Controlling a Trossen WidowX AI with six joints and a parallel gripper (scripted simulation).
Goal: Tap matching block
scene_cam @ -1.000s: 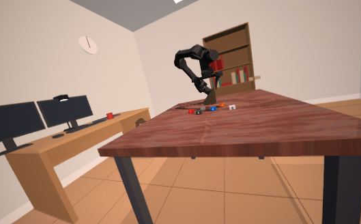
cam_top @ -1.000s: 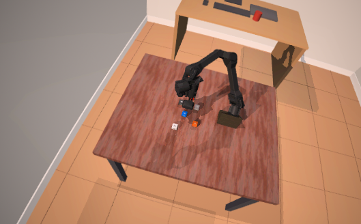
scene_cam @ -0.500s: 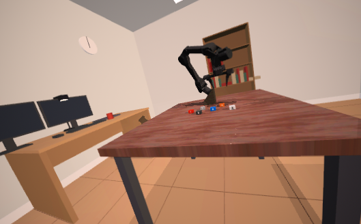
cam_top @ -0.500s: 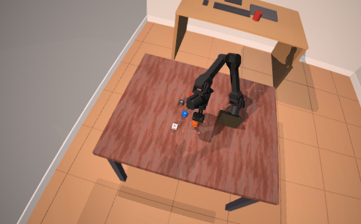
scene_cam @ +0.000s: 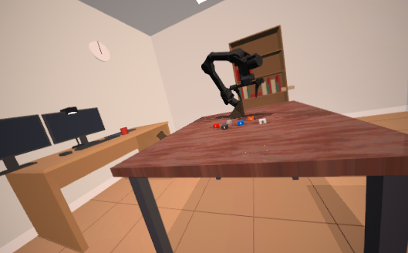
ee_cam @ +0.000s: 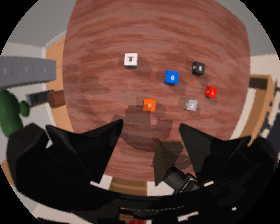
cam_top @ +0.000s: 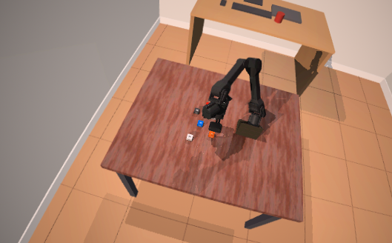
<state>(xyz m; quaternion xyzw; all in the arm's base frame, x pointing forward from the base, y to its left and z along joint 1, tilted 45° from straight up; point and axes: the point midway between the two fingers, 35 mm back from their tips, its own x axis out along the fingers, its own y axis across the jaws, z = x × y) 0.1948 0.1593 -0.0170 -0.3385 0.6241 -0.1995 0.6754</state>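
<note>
My gripper tip is now 110 mm short of the white block, 70 mm to the right of it and 120 mm above it. From my gripper tip the other things lie so: orange block (120 mm below); grey block (30 mm ahead, 130 mm to the right, 120 mm below); blue block (90 mm ahead, 50 mm to the right, 120 mm below).
</note>
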